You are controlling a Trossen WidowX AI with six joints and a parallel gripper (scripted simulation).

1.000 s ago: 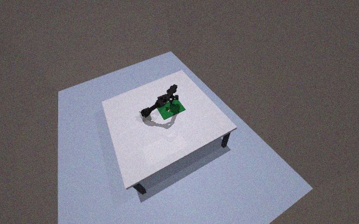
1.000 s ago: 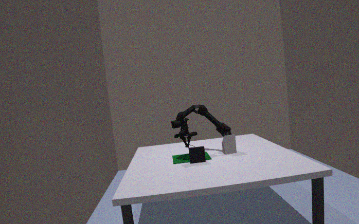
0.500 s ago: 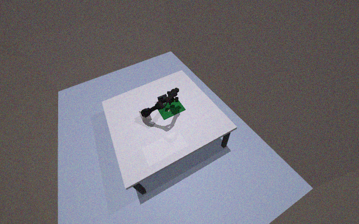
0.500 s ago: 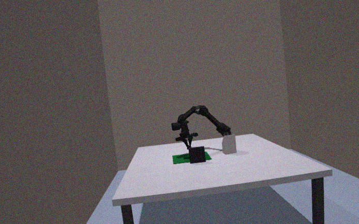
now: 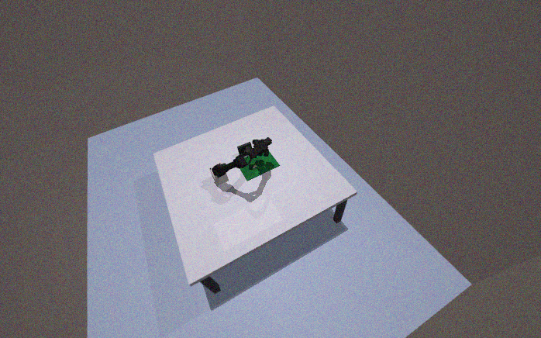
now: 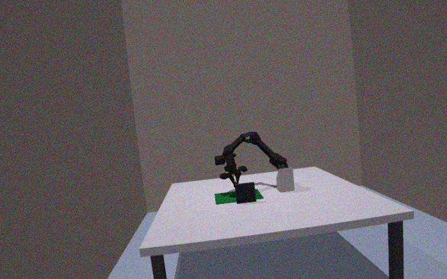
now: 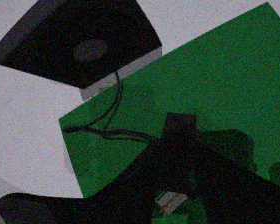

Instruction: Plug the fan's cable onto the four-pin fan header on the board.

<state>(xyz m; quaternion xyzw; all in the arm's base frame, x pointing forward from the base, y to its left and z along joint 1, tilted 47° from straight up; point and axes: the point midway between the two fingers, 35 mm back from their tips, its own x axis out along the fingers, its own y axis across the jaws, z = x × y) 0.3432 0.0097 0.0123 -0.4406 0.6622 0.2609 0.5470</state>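
Right now the green board is 100 mm below my gripper tip, 30 mm to the right of it and 10 mm behind it. From my gripper tip the other things lie so: black fan (120 mm to the left, 40 mm behind, 30 mm below); then dark plug (10 mm below).
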